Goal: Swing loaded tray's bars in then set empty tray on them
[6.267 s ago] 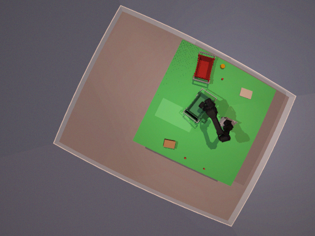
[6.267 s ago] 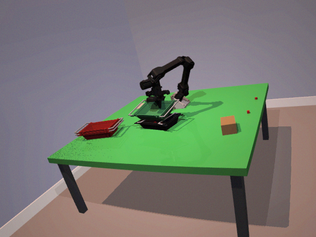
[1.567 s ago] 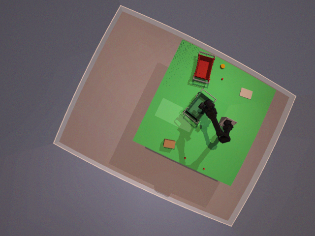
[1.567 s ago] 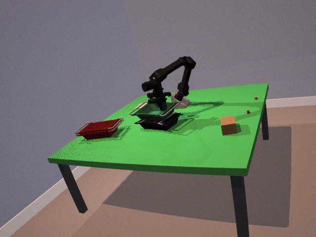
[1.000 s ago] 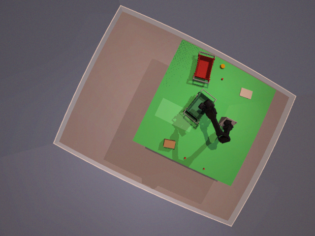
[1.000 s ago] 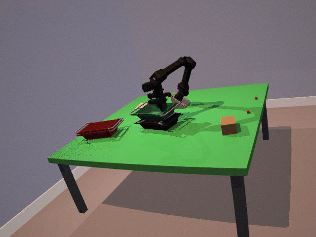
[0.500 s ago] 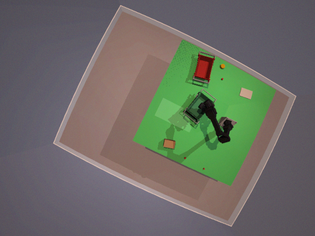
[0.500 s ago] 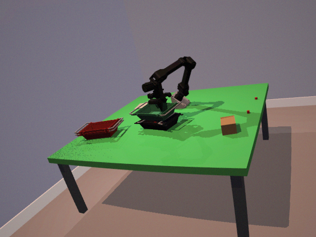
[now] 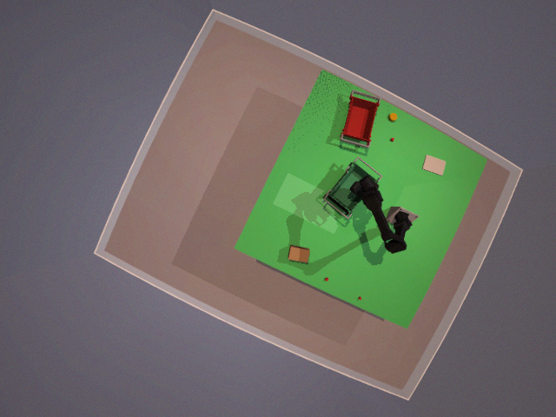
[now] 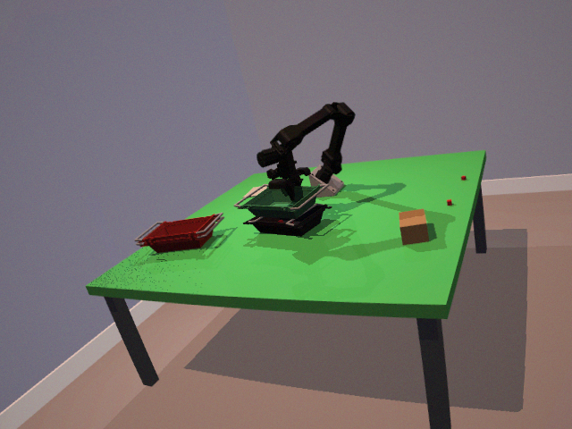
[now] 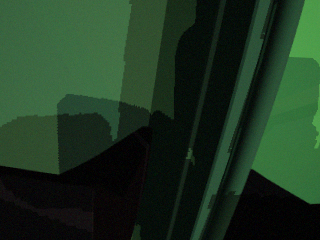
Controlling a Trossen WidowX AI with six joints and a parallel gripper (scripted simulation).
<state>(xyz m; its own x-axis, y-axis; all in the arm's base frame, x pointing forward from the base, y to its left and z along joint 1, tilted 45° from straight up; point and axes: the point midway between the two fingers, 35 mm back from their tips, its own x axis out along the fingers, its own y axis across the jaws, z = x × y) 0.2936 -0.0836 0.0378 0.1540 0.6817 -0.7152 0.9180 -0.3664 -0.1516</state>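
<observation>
The green tray lies 6 cm ahead of my gripper tip, 3 cm to the right of it and 3 cm above it. Also, from my gripper tip: brown box 23 cm ahead, 45 cm to the left, 6 cm below; then tan flat plate 47 cm behind, 37 cm to the right, 8 cm below.
</observation>
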